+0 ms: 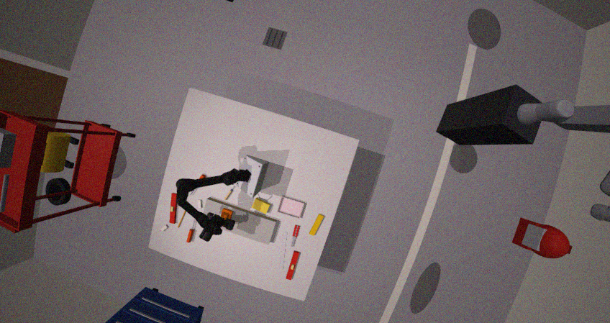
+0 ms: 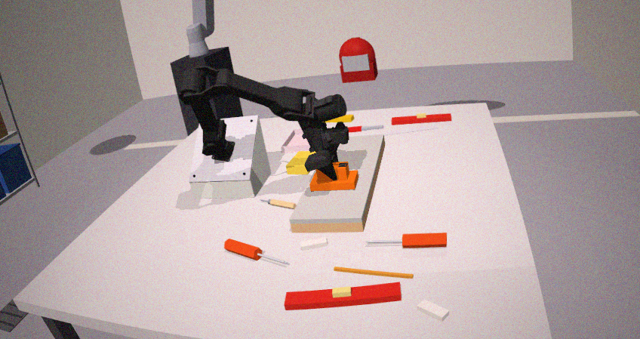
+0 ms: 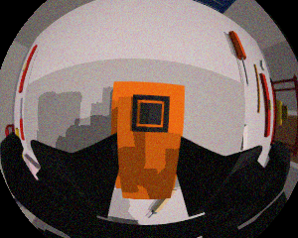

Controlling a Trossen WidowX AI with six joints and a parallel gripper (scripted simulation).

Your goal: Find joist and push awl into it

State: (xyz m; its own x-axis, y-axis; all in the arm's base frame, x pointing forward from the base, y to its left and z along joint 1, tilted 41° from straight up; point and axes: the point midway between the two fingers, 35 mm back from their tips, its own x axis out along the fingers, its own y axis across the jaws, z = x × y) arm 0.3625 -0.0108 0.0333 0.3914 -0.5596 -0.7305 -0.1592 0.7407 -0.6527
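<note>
My gripper tip is now 27 cm past the pink tray, 38 cm to the right of it and 5 cm above it. The rest, counted from my gripper tip: yellow block (19 cm behind, 18 cm to the left, 5 cm below); awl (18 cm behind, 6 cm to the right, 6 cm below); stud finder (1 cm ahead, 2 cm above).
</note>
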